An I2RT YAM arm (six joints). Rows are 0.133 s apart.
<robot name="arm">
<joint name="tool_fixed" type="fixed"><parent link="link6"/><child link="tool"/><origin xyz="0 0 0" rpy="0 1.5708 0"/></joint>
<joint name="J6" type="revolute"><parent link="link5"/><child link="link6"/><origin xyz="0.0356 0 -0.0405"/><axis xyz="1 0 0"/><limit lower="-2.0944" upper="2.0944"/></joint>
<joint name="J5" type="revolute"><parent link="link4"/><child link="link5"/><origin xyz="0.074 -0.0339 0.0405"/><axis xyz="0 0 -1"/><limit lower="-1.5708" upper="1.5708"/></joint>
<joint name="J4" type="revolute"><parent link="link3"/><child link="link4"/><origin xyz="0.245 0.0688 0.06"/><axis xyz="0 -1 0"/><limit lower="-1.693" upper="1.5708"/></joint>
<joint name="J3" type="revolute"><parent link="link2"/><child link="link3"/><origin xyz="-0.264 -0.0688 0"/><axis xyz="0 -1 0"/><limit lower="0" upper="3.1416"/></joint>
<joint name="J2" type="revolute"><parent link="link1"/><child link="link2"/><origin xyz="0.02 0.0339 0.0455"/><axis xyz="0 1 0"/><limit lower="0" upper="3.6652"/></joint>
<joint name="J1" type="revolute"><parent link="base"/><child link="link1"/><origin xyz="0 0 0.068"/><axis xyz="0 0 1"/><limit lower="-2.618" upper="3.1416"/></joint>
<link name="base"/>
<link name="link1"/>
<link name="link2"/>
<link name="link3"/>
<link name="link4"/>
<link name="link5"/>
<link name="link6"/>
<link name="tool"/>
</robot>
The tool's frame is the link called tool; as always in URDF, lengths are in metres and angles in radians.
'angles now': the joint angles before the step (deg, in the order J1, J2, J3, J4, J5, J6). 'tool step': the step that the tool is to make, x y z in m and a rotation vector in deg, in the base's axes. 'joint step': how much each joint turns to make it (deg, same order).
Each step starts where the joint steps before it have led.
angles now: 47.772 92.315 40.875 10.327 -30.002 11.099
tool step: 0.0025 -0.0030 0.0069 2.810 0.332 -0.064
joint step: -0.919 -1.167 -0.363 1.699 -2.034 1.286
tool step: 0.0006 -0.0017 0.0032 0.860 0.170 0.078
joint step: -0.376 -0.653 -0.083 0.117 -0.799 0.331
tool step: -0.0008 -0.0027 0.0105 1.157 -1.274 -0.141
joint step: -0.241 -2.209 0.089 -0.684 -0.005 -0.189
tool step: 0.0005 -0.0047 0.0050 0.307 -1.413 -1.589
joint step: -0.555 -1.598 -0.550 0.126 1.308 -0.056
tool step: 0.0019 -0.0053 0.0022 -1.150 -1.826 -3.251
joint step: -0.623 -1.206 -0.486 -0.381 3.362 -0.254
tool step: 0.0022 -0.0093 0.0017 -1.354 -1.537 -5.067
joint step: -1.102 -1.800 -1.125 -0.250 4.424 0.632
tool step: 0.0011 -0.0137 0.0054 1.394 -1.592 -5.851
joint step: -1.731 -3.199 -2.356 2.153 3.499 2.349
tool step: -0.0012 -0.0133 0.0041 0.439 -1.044 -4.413
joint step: -1.561 -3.256 -1.969 0.178 2.638 1.207
